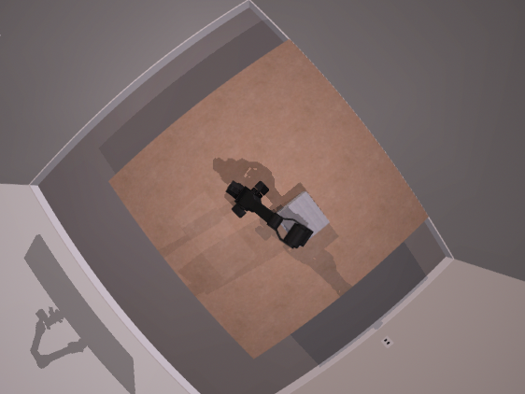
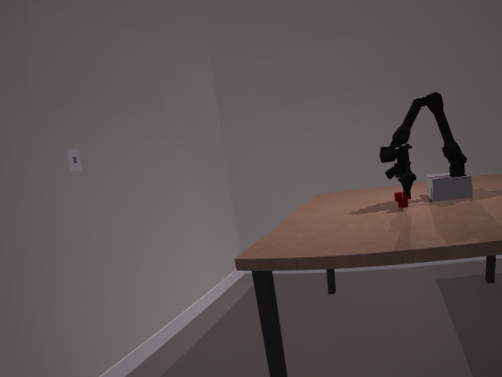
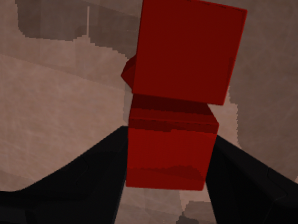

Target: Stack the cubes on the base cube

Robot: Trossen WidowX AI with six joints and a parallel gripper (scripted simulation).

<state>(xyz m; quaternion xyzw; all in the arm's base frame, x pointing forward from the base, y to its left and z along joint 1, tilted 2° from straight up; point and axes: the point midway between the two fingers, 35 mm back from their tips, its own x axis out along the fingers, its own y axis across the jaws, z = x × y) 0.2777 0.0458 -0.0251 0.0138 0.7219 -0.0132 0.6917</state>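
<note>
My gripper tip is now 4 cm short of the red cube.
</note>
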